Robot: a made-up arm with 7 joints.
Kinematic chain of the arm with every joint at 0, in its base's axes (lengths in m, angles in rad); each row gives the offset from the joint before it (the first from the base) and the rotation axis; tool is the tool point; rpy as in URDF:
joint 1: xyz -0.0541 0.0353 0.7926 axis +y
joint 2: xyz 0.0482 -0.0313 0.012 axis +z
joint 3: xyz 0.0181 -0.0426 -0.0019 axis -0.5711 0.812 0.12
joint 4: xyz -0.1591 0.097 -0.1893 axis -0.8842 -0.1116 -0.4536
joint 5: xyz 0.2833 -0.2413 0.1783 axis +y
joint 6: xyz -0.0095 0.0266 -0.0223 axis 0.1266 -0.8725 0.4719
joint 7: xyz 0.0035 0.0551 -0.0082 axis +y
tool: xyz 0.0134 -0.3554 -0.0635 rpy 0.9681 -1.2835 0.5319
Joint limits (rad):
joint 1: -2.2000..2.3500
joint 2: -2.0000..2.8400
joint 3: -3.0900..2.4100
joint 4: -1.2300..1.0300
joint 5: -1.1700..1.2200
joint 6: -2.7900..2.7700
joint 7: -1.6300..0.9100
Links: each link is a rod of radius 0.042 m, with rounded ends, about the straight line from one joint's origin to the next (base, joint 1, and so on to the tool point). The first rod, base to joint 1, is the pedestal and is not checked.
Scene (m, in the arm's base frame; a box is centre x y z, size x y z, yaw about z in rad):
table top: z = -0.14
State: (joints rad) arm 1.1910 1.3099 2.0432 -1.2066 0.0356 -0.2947 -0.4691
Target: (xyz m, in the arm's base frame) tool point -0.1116 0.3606 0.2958
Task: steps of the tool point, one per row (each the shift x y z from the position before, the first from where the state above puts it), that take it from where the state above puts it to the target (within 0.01 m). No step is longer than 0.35 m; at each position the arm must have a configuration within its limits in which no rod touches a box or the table.
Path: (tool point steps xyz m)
1: -0.0796 0.2618 -0.1448
2: -0.1180 0.2787 0.0011
3: -0.0861 0.2343 0.1406

